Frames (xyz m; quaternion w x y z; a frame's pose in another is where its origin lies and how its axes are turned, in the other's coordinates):
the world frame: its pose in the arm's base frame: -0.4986 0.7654 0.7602 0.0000 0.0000 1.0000 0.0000
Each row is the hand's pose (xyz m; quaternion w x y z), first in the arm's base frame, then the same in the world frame.
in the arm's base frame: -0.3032 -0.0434 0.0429 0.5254 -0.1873 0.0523 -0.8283
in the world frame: -0.1954 -0.8088 0.7173 0.0523 0.8283 -0.5254 -0.1873
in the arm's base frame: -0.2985 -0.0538 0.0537 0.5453 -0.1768 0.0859 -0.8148
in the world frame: -0.2001 -0.8192 0.7065 0.0859 0.8148 -0.5453 -0.1768
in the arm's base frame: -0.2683 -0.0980 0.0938 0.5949 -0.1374 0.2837 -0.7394
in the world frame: -0.2303 -0.8634 0.6664 0.2837 0.7394 -0.5949 -0.1374
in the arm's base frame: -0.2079 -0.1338 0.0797 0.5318 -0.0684 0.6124 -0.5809
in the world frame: -0.2907 -0.8992 0.6805 0.6124 0.5809 -0.5318 -0.0684
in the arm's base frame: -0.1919 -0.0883 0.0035 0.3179 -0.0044 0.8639 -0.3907
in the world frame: -0.3067 -0.8537 0.7567 0.8639 0.3907 -0.3179 -0.0044
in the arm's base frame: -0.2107 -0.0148 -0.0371 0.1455 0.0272 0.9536 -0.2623
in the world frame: -0.2879 -0.7802 0.7973 0.9536 0.2623 -0.1455 0.0272
